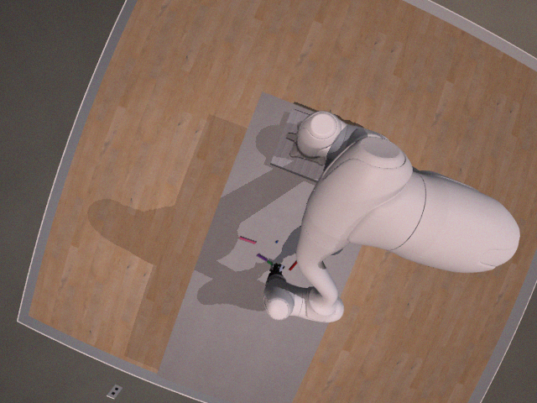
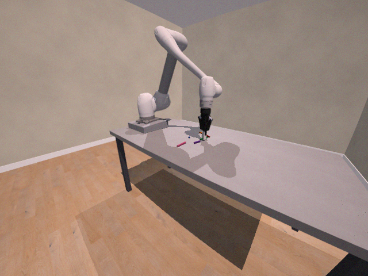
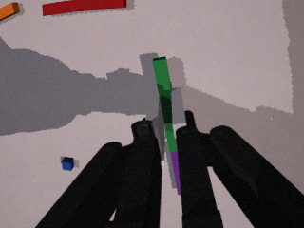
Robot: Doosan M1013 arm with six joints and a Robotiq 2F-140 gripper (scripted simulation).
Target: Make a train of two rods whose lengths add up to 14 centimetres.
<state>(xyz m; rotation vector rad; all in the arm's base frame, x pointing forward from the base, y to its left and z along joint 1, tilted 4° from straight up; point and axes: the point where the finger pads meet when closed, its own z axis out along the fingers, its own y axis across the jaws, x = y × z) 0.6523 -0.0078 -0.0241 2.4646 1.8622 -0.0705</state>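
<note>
The purple rod lies 20 mm behind my hand, 70 mm to the right of it and 40 mm below it. The rest, counted from my hand: red rod: 20 mm behind, 100 mm to the left, 40 mm below; then green rod: 30 mm below; then small blue rod: 120 mm behind, 20 mm to the right, 40 mm below.
</note>
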